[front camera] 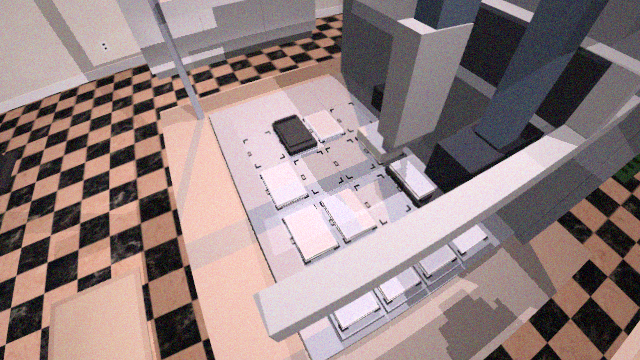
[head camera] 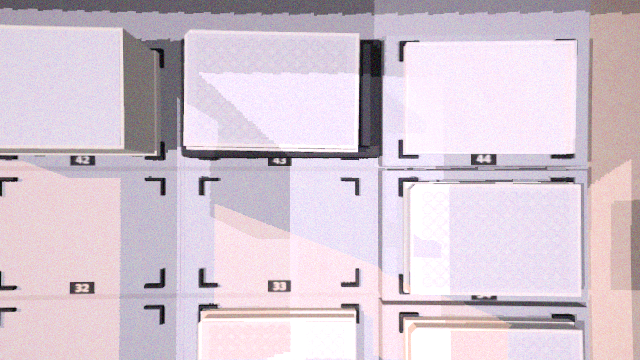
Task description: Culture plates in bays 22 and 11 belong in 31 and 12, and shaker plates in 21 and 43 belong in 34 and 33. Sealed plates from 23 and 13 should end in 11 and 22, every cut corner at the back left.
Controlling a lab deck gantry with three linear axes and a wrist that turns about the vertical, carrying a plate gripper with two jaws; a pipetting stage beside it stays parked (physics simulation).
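Places are measured from the robot's base along level axes (x left, y back, z up), in metres.
Pixels of known places: robot's base at its link origin: (front camera: 244, 141).
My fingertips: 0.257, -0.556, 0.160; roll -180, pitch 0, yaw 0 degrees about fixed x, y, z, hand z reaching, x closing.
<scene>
For each thing: its top centre in the pictures, then the offset to it from my fingertips, as dx, dy, dz. "spot": a spot on its surface instead.
- shaker plate at its top centre: (head camera: 271, 89) (front camera: 416, 173) +0.109, +0.164, -0.124
- Bay 33 at a spot on its surface: (head camera: 250, 240) spot: -0.007, +0.189, -0.160
- bay 31 at a spot on its surface: (front camera: 325, 125) spot: +0.001, +0.478, -0.146
- bay 12 at a spot on its surface: (front camera: 283, 185) spot: -0.217, +0.316, -0.144
- bay 13 at a spot on its surface: (front camera: 310, 232) spot: -0.215, +0.157, -0.146
- bay 23 at a spot on its surface: (head camera: 275, 342) (front camera: 355, 207) spot: -0.085, +0.165, -0.146
- tall pale block at its top centre: (head camera: 28, 87) (front camera: 380, 136) +0.107, +0.328, -0.118
- bay 44 at a spot on its surface: (head camera: 490, 97) spot: +0.108, +0.000, -0.138
- bay 24 at a spot on its surface: (head camera: 505, 345) spot: -0.077, -0.007, -0.131
- bay 14 at a spot on its surface: (front camera: 356, 309) spot: -0.214, -0.046, -0.131
A shaker plate (front camera: 412, 177) (head camera: 272, 95) sits on the dark shaker (head camera: 371, 100) in bay 43, its cut corner at the top left in the head view. Another plate (front camera: 437, 259) (head camera: 505, 240) lies in bay 34, cut corner also top left. Bay 33 (head camera: 250, 240) shows bare between its marks. The dark shaker (front camera: 295, 135) in bay 21 bears no plate. White plates lie in bay 31 (front camera: 325, 125), bay 12 (front camera: 283, 185), bay 13 (front camera: 310, 232) and bay 23 (front camera: 348, 215) (head camera: 275, 342). The gripper's dark hand is high at the right in the front view; its jaws are hidden.
A tall pale block (front camera: 372, 140) (head camera: 60, 90) stands in bay 42. Plates lie in bay 44 (front camera: 469, 239) (head camera: 490, 97), bay 24 (front camera: 397, 284) (head camera: 505, 345) and bay 14 (front camera: 356, 309). A pale beam (front camera: 425, 205) crosses the front view. The pale pipetting stage (front camera: 425, 85) stands at the back.
</scene>
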